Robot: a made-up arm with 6 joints.
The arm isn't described. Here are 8 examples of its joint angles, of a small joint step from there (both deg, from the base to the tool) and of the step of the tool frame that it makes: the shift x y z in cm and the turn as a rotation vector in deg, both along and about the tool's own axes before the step.
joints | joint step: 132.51 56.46 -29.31 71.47 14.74 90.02 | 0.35 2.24 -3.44 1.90 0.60 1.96
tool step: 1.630 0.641 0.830 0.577 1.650 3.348
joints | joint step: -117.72 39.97 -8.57 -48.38 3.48 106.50 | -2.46 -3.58 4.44 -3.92 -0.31 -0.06
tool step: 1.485 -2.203 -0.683 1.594 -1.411 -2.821
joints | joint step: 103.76 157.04 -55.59 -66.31 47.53 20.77 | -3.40 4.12 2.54 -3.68 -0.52 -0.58
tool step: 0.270 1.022 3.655 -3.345 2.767 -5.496
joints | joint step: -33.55 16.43 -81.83 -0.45 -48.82 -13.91 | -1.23 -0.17 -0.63 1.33 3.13 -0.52
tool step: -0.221 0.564 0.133 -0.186 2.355 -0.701
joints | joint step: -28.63 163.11 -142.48 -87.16 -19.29 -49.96 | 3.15 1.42 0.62 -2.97 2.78 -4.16
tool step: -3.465 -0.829 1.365 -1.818 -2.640 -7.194
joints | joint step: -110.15 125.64 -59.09 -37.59 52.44 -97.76 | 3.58 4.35 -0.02 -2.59 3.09 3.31
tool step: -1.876 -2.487 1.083 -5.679 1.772 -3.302
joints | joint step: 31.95 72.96 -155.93 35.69 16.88 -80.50 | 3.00 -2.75 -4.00 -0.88 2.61 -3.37
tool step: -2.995 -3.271 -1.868 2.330 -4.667 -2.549
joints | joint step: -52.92 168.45 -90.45 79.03 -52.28 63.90 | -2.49 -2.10 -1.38 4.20 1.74 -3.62
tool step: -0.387 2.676 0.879 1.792 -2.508 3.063
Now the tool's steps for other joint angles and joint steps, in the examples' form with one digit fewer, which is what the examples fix.
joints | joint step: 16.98 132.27 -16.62 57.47 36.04 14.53 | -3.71 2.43 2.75 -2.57 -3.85 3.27
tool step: -1.61 -1.15 0.19 2.39 -0.43 5.92
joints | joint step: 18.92 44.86 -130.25 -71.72 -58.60 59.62 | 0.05 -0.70 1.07 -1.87 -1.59 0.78
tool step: -0.25 0.32 -0.10 -2.15 0.77 0.16
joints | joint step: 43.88 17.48 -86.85 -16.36 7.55 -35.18 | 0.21 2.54 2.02 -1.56 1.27 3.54
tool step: 1.52 1.78 1.96 -4.09 4.02 1.99
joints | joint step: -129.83 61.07 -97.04 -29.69 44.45 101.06 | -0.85 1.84 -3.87 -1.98 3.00 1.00
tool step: -0.30 0.86 0.57 0.96 -3.19 0.36
